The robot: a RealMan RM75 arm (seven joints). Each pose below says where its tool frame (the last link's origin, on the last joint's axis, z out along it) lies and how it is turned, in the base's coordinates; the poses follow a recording.
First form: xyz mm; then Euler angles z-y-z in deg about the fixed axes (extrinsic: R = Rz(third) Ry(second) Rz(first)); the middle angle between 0 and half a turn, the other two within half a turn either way.
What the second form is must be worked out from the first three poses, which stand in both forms.
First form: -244, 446, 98, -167.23, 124.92, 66.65
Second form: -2.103, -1.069, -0.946, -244, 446, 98
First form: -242, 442, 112, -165.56, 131.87, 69.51
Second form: -2.179, -1.136, -0.816, -242, 442, 112
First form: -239, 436, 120, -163.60, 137.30, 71.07
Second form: -2.251, -1.163, -0.716, -239, 436, 120
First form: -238, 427, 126, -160.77, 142.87, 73.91
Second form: -2.315, -1.197, -0.602, -238, 427, 126
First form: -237, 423, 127, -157.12, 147.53, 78.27
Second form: -2.356, -1.237, -0.492, -237, 423, 127
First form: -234, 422, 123, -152.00, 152.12, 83.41
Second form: -2.403, -1.262, -0.380, -234, 422, 123
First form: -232, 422, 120, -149.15, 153.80, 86.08
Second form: -2.421, -1.267, -0.333, -232, 422, 120
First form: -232, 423, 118, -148.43, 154.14, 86.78
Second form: -2.425, -1.268, -0.322, -232, 423, 118
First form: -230, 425, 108, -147.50, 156.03, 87.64
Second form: -2.450, -1.279, -0.293, -230, 425, 108
